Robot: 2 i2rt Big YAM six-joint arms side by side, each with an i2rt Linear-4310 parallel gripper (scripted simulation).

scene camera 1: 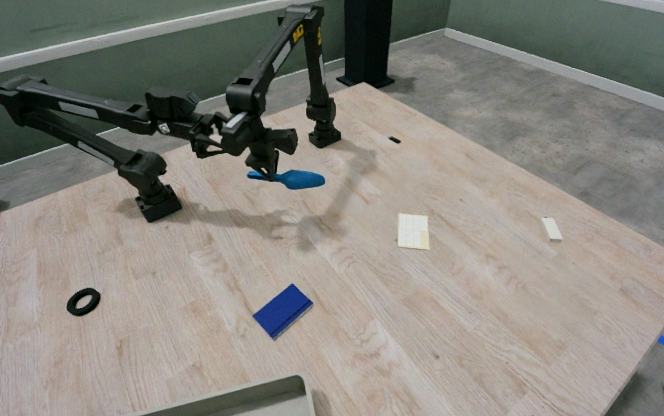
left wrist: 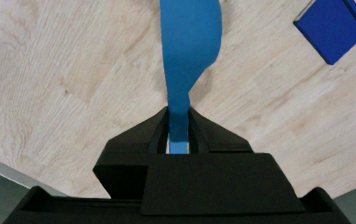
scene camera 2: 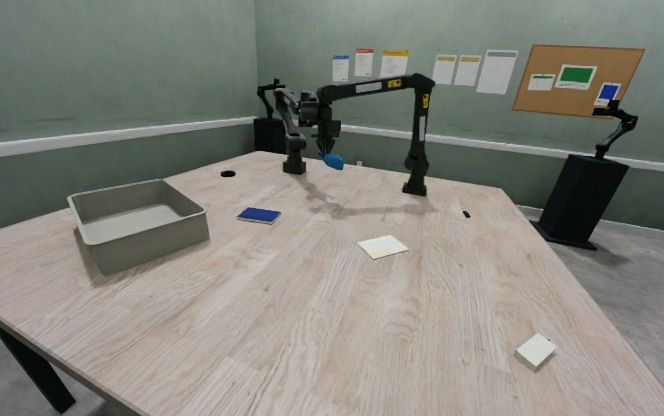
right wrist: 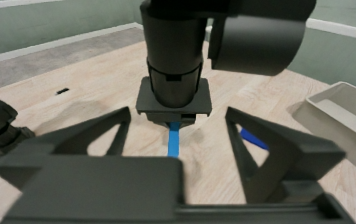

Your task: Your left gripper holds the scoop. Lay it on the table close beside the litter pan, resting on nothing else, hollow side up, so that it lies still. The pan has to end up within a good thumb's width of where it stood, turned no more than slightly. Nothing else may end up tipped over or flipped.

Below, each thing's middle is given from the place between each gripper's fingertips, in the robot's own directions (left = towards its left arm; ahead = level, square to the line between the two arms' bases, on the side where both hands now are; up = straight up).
Now: left hand 30 mm short of the blue scoop (scene camera 1: 294,179) and 20 mm to the right of it. Round my left hand: cream card (scene camera 1: 412,229): 320 mm to the left, 290 mm ahead, 190 mm below; blue notebook (scene camera 1: 282,311): 280 mm ahead, 190 mm below, 150 mm to the right; grey litter pan (scene camera 2: 162,219): 520 mm ahead, 430 mm to the right, 150 mm below.
Now: right hand 90 mm short of the blue scoop, 80 mm to the right of it and 120 mm above it. From my right hand the other things lie so: cream card (350 mm ahead, 380 mm to the left, 310 mm below); then blue notebook (340 mm ahead, 90 mm to the right, 310 mm below); then grey litter pan (580 mm ahead, 360 mm to the right, 280 mm below).
